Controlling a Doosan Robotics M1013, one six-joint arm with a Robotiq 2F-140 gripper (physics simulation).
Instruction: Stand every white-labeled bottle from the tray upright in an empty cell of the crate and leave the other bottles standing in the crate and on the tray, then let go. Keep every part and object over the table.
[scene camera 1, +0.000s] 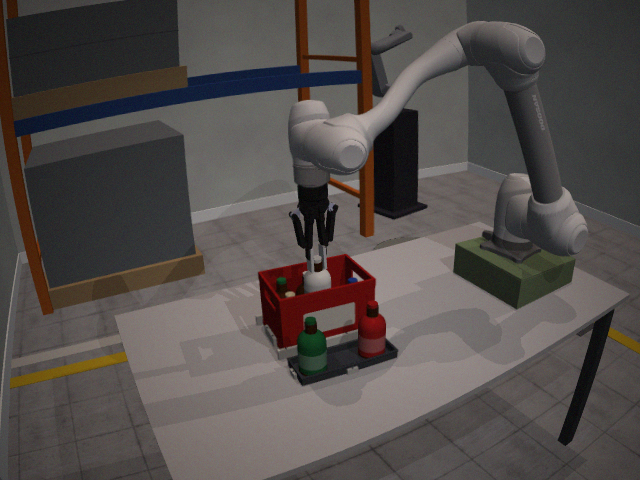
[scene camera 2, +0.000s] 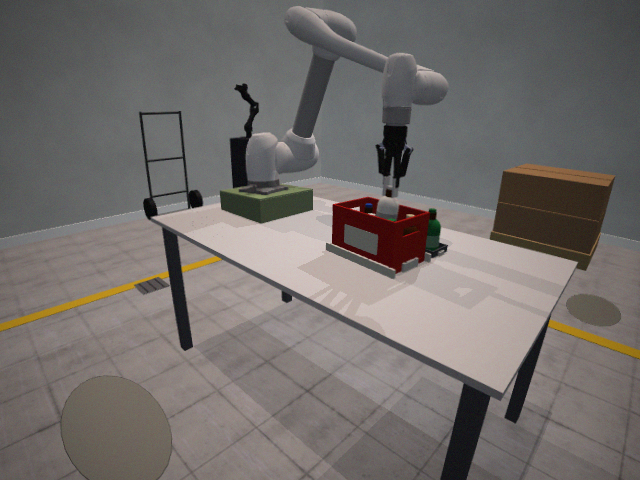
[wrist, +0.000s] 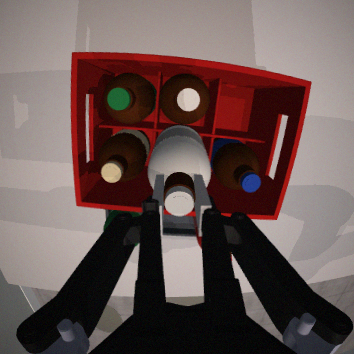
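Seen in the pictures: gripper, fingertip midpoint: (scene camera 1: 317, 268) (scene camera 2: 389, 196) (wrist: 178, 186); arm's base at its link origin: (scene camera 1: 511, 249) (scene camera 2: 263, 190).
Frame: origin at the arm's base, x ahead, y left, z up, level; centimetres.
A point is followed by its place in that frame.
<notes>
The white bottle (scene camera 1: 316, 283) @(x 75.1, y -15.9, z 8.1 cm) (scene camera 2: 387, 209) @(x 73.9, y -22.0, z 7.2 cm) (wrist: 179, 155) @(x 72.2, y -21.1, z 10.0 cm) is upright in the middle cell of the tray-side row of the red crate (scene camera 1: 288, 320) @(x 84.8, y -15.8, z 0.7 cm) (scene camera 2: 385, 240) @(x 78.5, y -33.2, z 0.6 cm) (wrist: 295, 145) @(x 57.8, y -19.0, z 7.1 cm); its shoulder shows above the rim, and its base is hidden. My gripper (scene camera 1: 316, 261) @(x 72.9, y -18.2, z 10.8 cm) (scene camera 2: 390, 188) @(x 72.9, y -18.2, z 10.8 cm) (wrist: 178, 186) @(x 72.9, y -18.2, z 10.8 cm) is shut on its neck. The black tray (scene camera 1: 336, 357) @(x 76.9, y -6.1, z -9.9 cm) (scene camera 2: 438, 251) @(x 89.5, y -8.9, z -8.7 cm) bears a green bottle (scene camera 1: 311, 351) @(x 87.2, y -3.4, z -1.7 cm) (scene camera 2: 433, 235) @(x 87.1, y -9.2, z -3.0 cm) and a red bottle (scene camera 1: 372, 334) @(x 70.8, y 1.0, z -1.8 cm), both standing. The crate's back right cell (wrist: 235, 107) @(x 60.2, y -23.0, z -9.6 cm) in the wrist view is empty.
Crate bottles have a green cap (wrist: 119, 99) @(x 77.7, y -27.8, z 5.8 cm), a white cap (wrist: 188, 100) @(x 70.1, y -26.2, z 5.8 cm), a cream cap (wrist: 111, 172) @(x 81.0, y -19.5, z 5.8 cm) and a blue cap (wrist: 250, 182) @(x 63.7, y -14.6, z 5.8 cm); the last two flank the white bottle. Pale strips lie along the crate's foot. The arm stands on a green block (scene camera 1: 516, 284) @(x 18.5, y 13.8, z -2.1 cm) (scene camera 2: 263, 206) @(x 12.9, y -15.2, z -2.8 cm).
</notes>
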